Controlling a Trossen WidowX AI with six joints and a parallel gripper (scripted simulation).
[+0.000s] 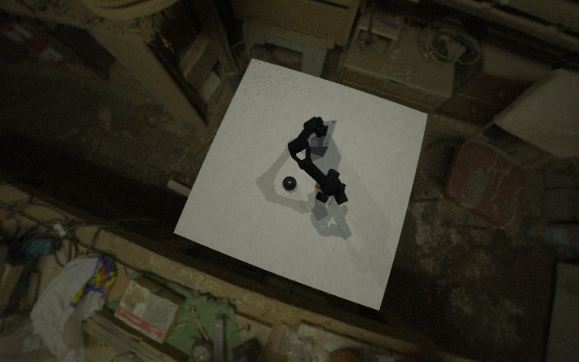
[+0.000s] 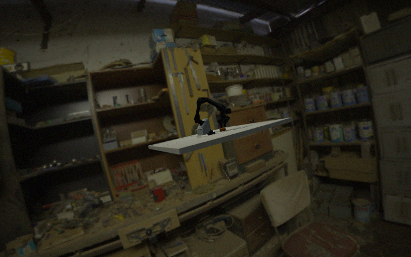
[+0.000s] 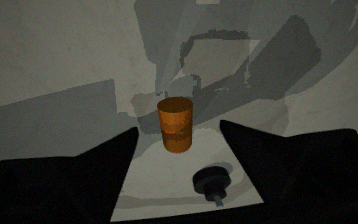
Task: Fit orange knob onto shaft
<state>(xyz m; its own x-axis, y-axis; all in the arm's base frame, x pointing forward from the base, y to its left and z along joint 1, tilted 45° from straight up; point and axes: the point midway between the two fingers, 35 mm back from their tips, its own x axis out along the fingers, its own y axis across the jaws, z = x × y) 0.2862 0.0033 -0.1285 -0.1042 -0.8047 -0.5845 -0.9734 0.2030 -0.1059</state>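
My gripper tip is now 2 cm above the orange knob. The rest, counted from my gripper tip: round dark pedestal (3 cm ahead, 20 cm to the right, 1 cm below).
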